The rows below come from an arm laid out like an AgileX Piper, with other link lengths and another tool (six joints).
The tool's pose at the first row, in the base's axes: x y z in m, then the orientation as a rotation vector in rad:
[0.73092, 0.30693, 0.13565, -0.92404, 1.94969, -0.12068]
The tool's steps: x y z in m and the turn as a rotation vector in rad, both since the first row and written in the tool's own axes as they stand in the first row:
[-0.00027, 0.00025, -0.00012, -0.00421, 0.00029, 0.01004]
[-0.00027, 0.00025, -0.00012, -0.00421, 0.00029, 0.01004]
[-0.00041, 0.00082, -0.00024, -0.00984, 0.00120, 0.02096]
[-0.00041, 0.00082, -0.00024, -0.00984, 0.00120, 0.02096]
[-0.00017, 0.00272, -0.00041, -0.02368, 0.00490, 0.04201]
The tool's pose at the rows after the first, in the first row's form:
[0.73076, 0.30725, 0.13580, -0.91692, 1.95530, -0.11095]
[0.73076, 0.30725, 0.13580, -0.91692, 1.95530, -0.11095]
[0.73039, 0.30771, 0.13572, -0.90990, 1.96214, -0.09963]
[0.73039, 0.30771, 0.13572, -0.90990, 1.96214, -0.09963]
[0.72914, 0.30886, 0.13482, -0.89838, 1.97763, -0.07578]

